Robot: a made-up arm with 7 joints. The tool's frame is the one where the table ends. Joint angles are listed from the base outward.
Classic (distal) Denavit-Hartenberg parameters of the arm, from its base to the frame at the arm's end. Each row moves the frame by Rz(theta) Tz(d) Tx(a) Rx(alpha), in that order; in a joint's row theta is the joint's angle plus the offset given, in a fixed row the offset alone. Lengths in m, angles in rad.
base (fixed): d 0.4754, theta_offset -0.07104, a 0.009, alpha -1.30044
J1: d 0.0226, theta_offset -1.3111, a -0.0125, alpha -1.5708
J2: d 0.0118, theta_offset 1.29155, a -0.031, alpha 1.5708
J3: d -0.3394, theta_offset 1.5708, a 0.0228, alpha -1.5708
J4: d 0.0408, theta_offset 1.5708, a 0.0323, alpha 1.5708
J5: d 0.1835, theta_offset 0, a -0.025, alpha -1.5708
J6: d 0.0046, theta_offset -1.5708, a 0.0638, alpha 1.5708
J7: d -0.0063, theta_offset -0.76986, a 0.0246, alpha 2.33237
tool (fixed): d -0.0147, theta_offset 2.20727, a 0, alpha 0
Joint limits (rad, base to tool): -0.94..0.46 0.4..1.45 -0.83..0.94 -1..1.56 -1.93..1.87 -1.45..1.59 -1.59..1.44
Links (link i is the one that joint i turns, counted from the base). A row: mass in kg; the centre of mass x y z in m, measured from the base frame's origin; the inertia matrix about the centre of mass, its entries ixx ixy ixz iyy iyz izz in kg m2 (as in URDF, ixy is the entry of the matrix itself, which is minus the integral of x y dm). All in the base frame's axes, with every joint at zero. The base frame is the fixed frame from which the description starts. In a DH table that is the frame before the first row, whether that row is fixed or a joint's. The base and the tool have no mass.
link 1: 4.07; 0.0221 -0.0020 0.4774; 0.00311 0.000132 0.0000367 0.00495 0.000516 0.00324
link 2: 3.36; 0.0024 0.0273 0.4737; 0.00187 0 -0.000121 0.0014 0 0.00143
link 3: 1.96; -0.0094 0.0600 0.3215; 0.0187 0 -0.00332 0.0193 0 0.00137
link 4: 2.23; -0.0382 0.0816 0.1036; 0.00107 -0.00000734 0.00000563 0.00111 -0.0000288 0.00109
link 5: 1.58; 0.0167 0.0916 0.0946; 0.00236 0 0.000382 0.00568 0 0.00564
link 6: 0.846; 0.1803 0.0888 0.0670; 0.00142 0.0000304 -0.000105 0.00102 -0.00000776 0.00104
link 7: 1.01; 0.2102 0.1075 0.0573; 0.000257 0 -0.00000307 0.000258 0 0.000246
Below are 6 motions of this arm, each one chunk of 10 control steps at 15 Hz.
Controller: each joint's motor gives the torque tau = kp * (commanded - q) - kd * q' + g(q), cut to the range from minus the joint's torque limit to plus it. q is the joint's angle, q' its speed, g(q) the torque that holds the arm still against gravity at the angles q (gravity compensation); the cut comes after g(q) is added. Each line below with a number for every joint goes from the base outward.
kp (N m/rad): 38 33 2.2 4.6 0.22 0.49 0.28
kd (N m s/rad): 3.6 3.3 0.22 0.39 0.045 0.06 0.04
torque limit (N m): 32 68 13 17 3.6 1.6 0.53
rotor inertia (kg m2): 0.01 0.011 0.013 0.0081 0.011 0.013 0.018
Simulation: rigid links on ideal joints. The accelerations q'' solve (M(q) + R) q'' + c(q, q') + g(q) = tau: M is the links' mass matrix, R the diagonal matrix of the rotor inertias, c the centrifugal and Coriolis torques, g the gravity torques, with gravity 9.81 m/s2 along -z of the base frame. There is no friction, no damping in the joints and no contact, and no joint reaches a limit. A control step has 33 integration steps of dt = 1/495 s. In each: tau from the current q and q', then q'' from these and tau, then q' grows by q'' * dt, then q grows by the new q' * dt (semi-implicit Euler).
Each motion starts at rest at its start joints. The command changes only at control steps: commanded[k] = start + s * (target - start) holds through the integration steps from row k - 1 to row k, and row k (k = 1, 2, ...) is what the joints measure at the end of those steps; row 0 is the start. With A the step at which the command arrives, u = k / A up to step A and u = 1 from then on. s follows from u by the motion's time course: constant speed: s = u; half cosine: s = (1 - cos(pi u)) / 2; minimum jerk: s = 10 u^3 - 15 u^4 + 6 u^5; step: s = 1 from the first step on.
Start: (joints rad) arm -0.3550 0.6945 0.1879 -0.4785 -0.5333 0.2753 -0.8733
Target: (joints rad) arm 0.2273 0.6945 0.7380 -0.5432 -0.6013 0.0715 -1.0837
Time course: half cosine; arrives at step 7
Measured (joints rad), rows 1 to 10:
1: -0.3510 0.6953 0.1869 -0.4804 -0.5334 0.2727 -0.8729
2: -0.3312 0.6983 0.1839 -0.4894 -0.5340 0.2603 -0.8717
3: -0.2819 0.7034 0.1817 -0.5099 -0.5351 0.2313 -0.8705
4: -0.1963 0.7072 0.1885 -0.5391 -0.5362 0.1856 -0.8723
5: -0.0796 0.7044 0.2141 -0.5659 -0.5354 0.1318 -0.8818
6: 0.0503 0.6917 0.2650 -0.5760 -0.5297 0.0846 -0.9033
7: 0.1673 0.6706 0.3431 -0.5601 -0.5169 0.0597 -0.9386
8: 0.2501 0.6476 0.4454 -0.5190 -0.4979 0.0684 -0.9858
9: 0.2929 0.6311 0.5634 -0.4627 -0.4776 0.1130 -1.0392
10: 0.3029 0.6263 0.6864 -0.4044 -0.4620 0.1874 -1.0912

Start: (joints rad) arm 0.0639 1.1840 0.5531 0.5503 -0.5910 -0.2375 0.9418
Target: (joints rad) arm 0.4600 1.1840 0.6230 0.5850 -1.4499 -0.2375 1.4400
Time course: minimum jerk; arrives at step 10
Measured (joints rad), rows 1 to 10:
1: 0.0650 1.1841 0.5528 0.5496 -0.5916 -0.2376 0.9419
2: 0.0725 1.1849 0.5505 0.5452 -0.5954 -0.2387 0.9427
3: 0.0941 1.1870 0.5445 0.5340 -0.6063 -0.2431 0.9461
4: 0.1338 1.1906 0.5348 0.5164 -0.6266 -0.2535 0.9548
5: 0.1904 1.1949 0.5239 0.4970 -0.6566 -0.2716 0.9722
6: 0.2571 1.1982 0.5151 0.4824 -0.6950 -0.2959 1.0014
7: 0.3245 1.1992 0.5109 0.4794 -0.7402 -0.3213 1.0443
8: 0.3828 1.1967 0.5131 0.4919 -0.7916 -0.3398 1.1008
9: 0.4248 1.1912 0.5230 0.5200 -0.8506 -0.3439 1.1688
10: 0.4489 1.1836 0.5417 0.5588 -0.9205 -0.3291 1.2440

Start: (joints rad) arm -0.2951 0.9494 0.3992 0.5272 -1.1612 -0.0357 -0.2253
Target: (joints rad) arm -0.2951 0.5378 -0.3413 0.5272 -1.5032 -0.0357 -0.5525
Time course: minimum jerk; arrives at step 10
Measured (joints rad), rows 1 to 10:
1: -0.2951 0.9491 0.3994 0.5269 -1.1613 -0.0361 -0.2254
2: -0.2954 0.9467 0.4006 0.5250 -1.1625 -0.0400 -0.2260
3: -0.2962 0.9382 0.4033 0.5189 -1.1670 -0.0541 -0.2283
4: -0.2976 0.9192 0.4055 0.5066 -1.1781 -0.0883 -0.2343
5: -0.2994 0.8861 0.4016 0.4883 -1.1988 -0.1505 -0.2467
6: -0.3011 0.8383 0.3833 0.4681 -1.2309 -0.2423 -0.2679
7: -0.3024 0.7787 0.3426 0.4533 -1.2734 -0.3552 -0.2996
8: -0.3029 0.7134 0.2737 0.4528 -1.3240 -0.4709 -0.3415
9: -0.3024 0.6498 0.1736 0.4722 -1.3820 -0.5645 -0.3908
10: -0.3009 0.5947 0.0432 0.5084 -1.4501 -0.6099 -0.4427

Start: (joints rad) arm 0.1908 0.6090 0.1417 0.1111 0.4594 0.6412 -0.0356
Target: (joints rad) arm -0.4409 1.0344 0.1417 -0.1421 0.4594 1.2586 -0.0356
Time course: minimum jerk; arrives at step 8
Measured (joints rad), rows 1 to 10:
1: 0.1897 0.6096 0.1409 0.1124 0.4593 0.6430 -0.0356
2: 0.1813 0.6143 0.1350 0.1219 0.4582 0.6570 -0.0357
3: 0.1533 0.6298 0.1150 0.1500 0.4537 0.7059 -0.0369
4: 0.0928 0.6627 0.0704 0.2025 0.4399 0.8146 -0.0416
5: -0.0056 0.7148 -0.0054 0.2706 0.4058 0.9912 -0.0539
6: -0.1333 0.7807 -0.1025 0.3195 0.3396 1.2073 -0.0777
7: -0.2671 0.8515 -0.1845 0.2946 0.2468 1.4012 -0.1110
8: -0.3842 0.9181 -0.2104 0.1724 0.1547 1.5047 -0.1461
9: -0.4738 0.9730 -0.1718 -0.0068 0.0848 1.4743 -0.1750
10: -0.5318 1.0161 -0.0906 -0.1790 0.0425 1.3067 -0.1938

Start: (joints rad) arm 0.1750 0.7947 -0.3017 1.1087 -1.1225 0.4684 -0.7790
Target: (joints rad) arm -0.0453 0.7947 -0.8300 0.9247 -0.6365 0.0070 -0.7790
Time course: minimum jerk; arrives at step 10
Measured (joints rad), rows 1 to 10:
1: 0.1748 0.7947 -0.3022 1.1091 -1.1225 0.4683 -0.7790
2: 0.1729 0.7949 -0.3066 1.1119 -1.1222 0.4676 -0.7789
3: 0.1670 0.7954 -0.3214 1.1194 -1.1205 0.4652 -0.7783
4: 0.1545 0.7969 -0.3544 1.1315 -1.1152 0.4595 -0.7764
5: 0.1342 0.7995 -0.4107 1.1437 -1.1027 0.4493 -0.7723
6: 0.1062 0.8033 -0.4895 1.1485 -1.0791 0.4332 -0.7653
7: 0.0721 0.8081 -0.5829 1.1381 -1.0410 0.4089 -0.7554
8: 0.0345 0.8130 -0.6763 1.1083 -0.9870 0.3719 -0.7433
9: -0.0028 0.8161 -0.7530 1.0607 -0.9189 0.3169 -0.7305
10: -0.0352 0.8154 -0.8009 1.0023 -0.8420 0.2403 -0.7186

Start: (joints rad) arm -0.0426 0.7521 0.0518 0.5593 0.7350 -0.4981 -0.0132
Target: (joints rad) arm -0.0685 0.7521 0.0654 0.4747 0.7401 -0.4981 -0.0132
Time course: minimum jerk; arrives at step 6
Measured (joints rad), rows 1 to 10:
1: -0.0426 0.7521 0.0519 0.5591 0.7353 -0.4979 -0.0132
2: -0.0430 0.7519 0.0526 0.5576 0.7374 -0.4967 -0.0134
3: -0.0443 0.7513 0.0545 0.5529 0.7437 -0.4928 -0.0141
4: -0.0469 0.7505 0.0577 0.5433 0.7557 -0.4857 -0.0153
5: -0.0511 0.7496 0.0614 0.5291 0.7722 -0.4763 -0.0170
6: -0.0564 0.7491 0.0642 0.5122 0.7891 -0.4673 -0.0189
7: -0.0622 0.7494 0.0654 0.4948 0.8023 -0.4615 -0.0205
8: -0.0675 0.7502 0.0649 0.4790 0.8090 -0.4607 -0.0215
9: -0.0720 0.7515 0.0635 0.4657 0.8078 -0.4654 -0.0217
10: -0.0753 0.7528 0.0620 0.4557 0.7989 -0.4753 -0.0211

